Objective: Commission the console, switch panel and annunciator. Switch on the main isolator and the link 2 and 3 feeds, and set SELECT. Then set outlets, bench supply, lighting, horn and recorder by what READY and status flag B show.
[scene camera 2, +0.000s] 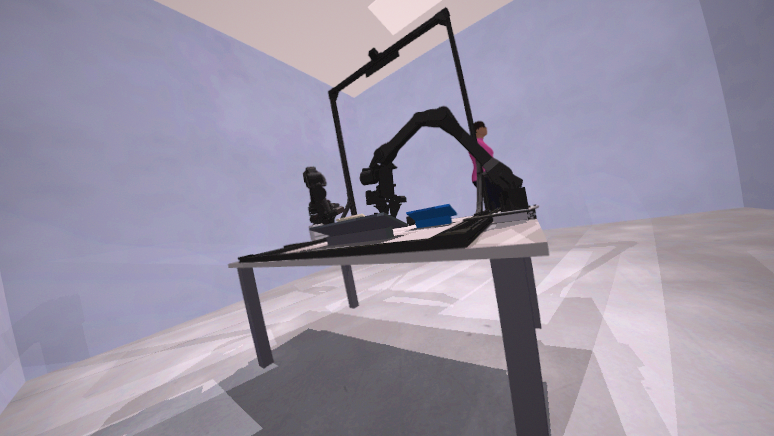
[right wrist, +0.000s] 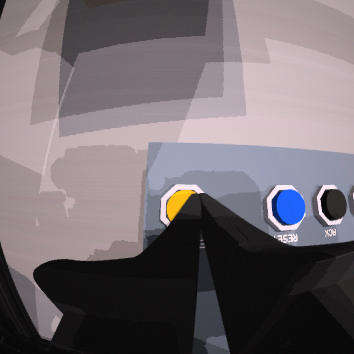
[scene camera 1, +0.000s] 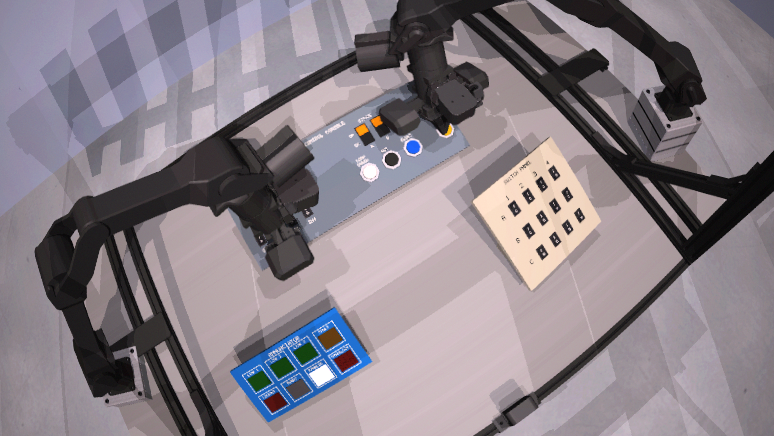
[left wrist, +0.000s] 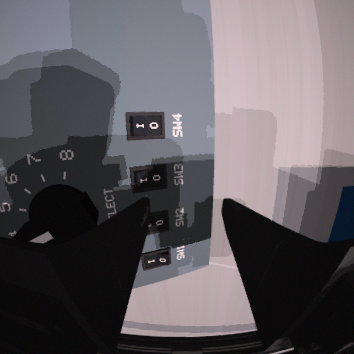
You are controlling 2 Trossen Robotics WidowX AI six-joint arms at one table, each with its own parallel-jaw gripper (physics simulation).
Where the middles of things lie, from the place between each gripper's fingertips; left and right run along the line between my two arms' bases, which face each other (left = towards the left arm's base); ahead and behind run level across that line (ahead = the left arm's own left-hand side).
Labels:
The SELECT knob (left wrist: 58, 212) lies 70 mm ahead of my left hand, 10 mm to the left of it and 30 mm above it. From my left hand the other things lie so: blue RESET button (right wrist: 287, 206) 50 mm ahead, 250 mm to the right, 10 mm above.
I see the blue RESET button 60 mm to the left of my right hand. From my right hand the other things lie so: SELECT knob: 10 mm ahead, 310 mm to the left, 30 mm above.

